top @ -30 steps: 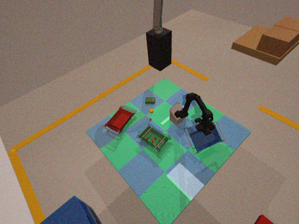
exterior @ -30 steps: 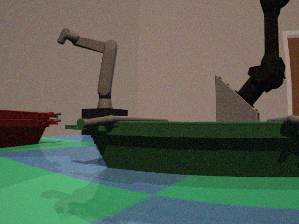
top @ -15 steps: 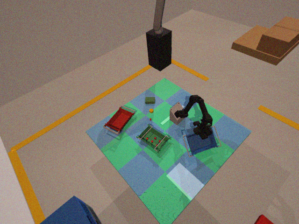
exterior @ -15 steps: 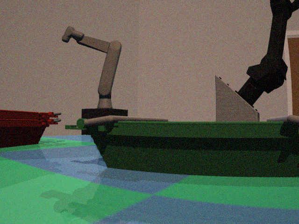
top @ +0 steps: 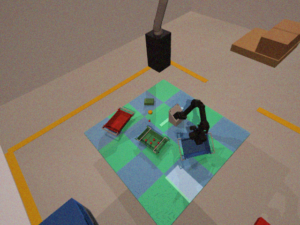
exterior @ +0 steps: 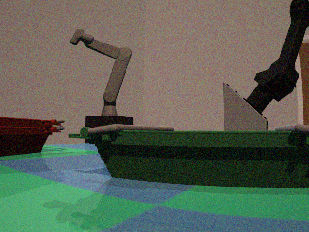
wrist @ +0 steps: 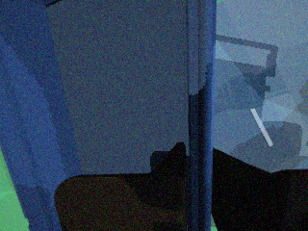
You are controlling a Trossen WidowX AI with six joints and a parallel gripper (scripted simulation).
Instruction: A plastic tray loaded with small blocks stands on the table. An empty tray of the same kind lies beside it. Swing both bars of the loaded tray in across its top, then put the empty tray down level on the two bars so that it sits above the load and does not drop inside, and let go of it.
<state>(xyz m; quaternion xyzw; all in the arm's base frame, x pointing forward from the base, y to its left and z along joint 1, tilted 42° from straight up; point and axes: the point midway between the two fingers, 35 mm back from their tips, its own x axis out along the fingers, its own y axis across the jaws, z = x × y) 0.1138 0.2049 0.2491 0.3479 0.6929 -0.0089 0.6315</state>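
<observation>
Right now the blue tray is 7 cm to the left of my gripper tip, 4 cm ahead of it and 1 cm below it. The rest, counted from my gripper tip: orange piece: 64 cm to the right, 13 cm below, 2 cm behind; then small green block: 76 cm to the right, 12 cm below, 12 cm behind.
</observation>
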